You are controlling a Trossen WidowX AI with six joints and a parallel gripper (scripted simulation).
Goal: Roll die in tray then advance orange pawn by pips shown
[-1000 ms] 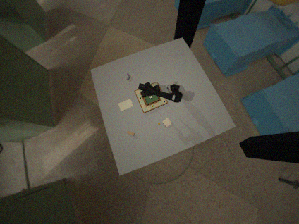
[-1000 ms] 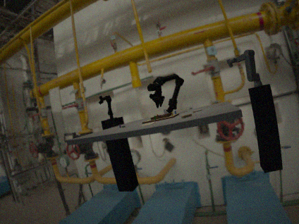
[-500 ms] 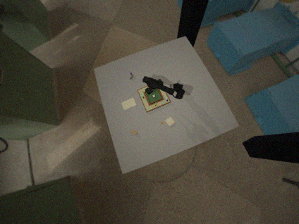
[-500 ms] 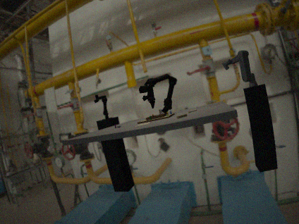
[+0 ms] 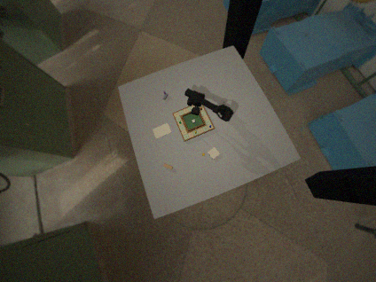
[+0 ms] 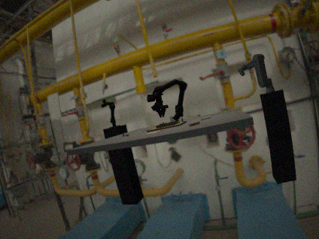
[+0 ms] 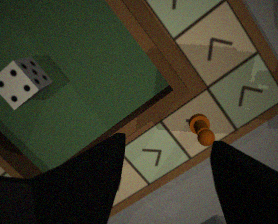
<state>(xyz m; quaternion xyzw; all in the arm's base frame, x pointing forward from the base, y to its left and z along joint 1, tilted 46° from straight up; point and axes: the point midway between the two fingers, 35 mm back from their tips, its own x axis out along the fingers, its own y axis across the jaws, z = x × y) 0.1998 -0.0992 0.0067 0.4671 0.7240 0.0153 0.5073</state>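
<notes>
Right now the orange pawn is 4 cm behind my gripper tip, 1 cm to the right of it and 6 cm below it. The rest, counted from my gripper tip: blue pawn: 4 cm behind, 17 cm to the left, 6 cm below; green tray: 7 cm ahead, 6 cm to the left, 9 cm below; white die: 7 cm ahead, 7 cm to the left, 7 cm below.
</notes>
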